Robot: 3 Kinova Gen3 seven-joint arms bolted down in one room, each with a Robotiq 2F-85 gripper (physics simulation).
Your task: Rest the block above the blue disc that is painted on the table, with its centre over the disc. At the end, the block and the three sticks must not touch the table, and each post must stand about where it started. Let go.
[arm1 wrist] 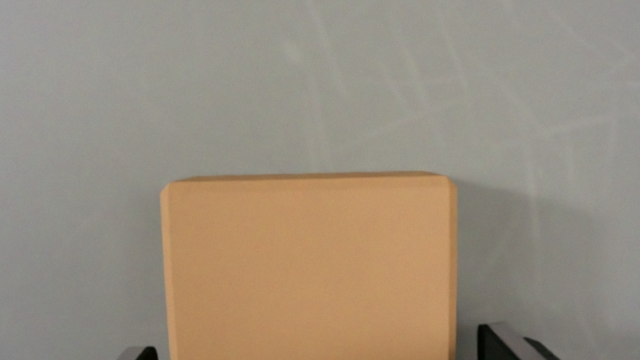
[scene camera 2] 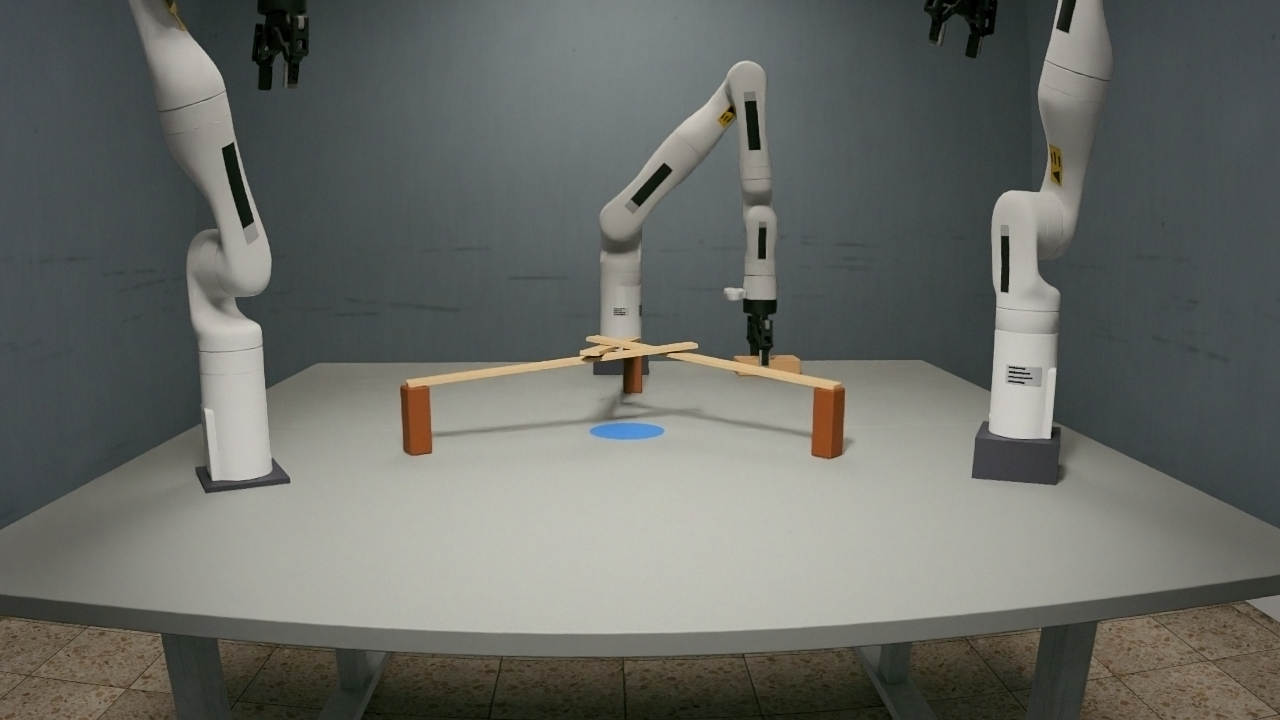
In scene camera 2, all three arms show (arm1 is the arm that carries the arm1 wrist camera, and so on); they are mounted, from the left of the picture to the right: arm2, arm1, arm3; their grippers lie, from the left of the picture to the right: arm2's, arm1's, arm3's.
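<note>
The orange-tan block (arm1 wrist: 310, 270) (scene camera 2: 787, 363) lies on the table at the back right. My arm1 gripper (arm1 wrist: 317, 351) (scene camera 2: 763, 360) is open and low at the block, one finger on each side in the wrist view. The arm2 gripper (scene camera 2: 278, 85) and arm3 gripper (scene camera 2: 954, 47) are open and empty, high above the table. A left stick (scene camera 2: 501, 371) and a right stick (scene camera 2: 760, 368) run from the left post (scene camera 2: 417, 420) and right post (scene camera 2: 827, 421) and cross near the middle with a third stick (scene camera 2: 592, 355) from the back post (scene camera 2: 632, 376). The blue disc (scene camera 2: 626, 431) is in front of the back post.
The arm1 base column (scene camera 2: 620, 286) stands behind the crossed sticks. The arm2 base (scene camera 2: 234, 420) is at the left and the arm3 base (scene camera 2: 1024, 385) at the right. The table's front edge (scene camera 2: 626, 642) curves across the foreground.
</note>
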